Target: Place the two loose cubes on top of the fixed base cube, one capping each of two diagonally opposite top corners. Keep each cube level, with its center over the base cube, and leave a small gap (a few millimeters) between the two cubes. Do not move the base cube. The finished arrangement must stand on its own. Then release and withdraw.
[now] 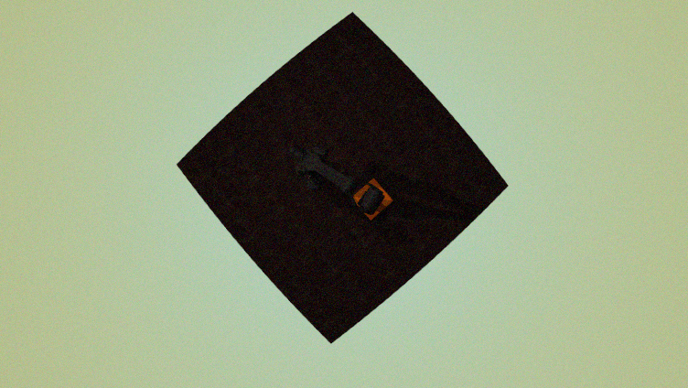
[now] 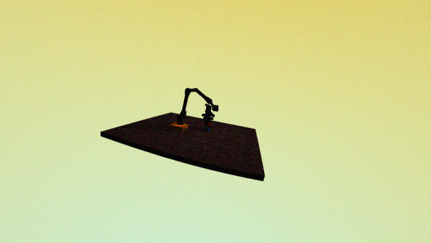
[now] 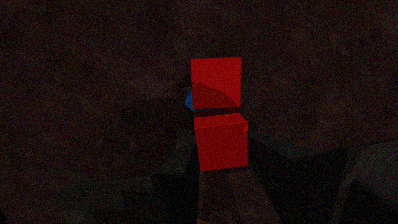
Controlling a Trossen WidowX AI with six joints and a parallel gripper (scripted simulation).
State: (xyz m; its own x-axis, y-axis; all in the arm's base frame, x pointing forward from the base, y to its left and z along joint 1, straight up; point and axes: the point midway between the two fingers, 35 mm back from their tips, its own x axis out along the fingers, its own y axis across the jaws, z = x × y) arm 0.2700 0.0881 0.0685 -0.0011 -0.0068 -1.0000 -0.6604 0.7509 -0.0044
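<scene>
The blue cube lies 50 mm below my gripper tip, 20 mm ahead of it and 10 mm to the left of it.
</scene>
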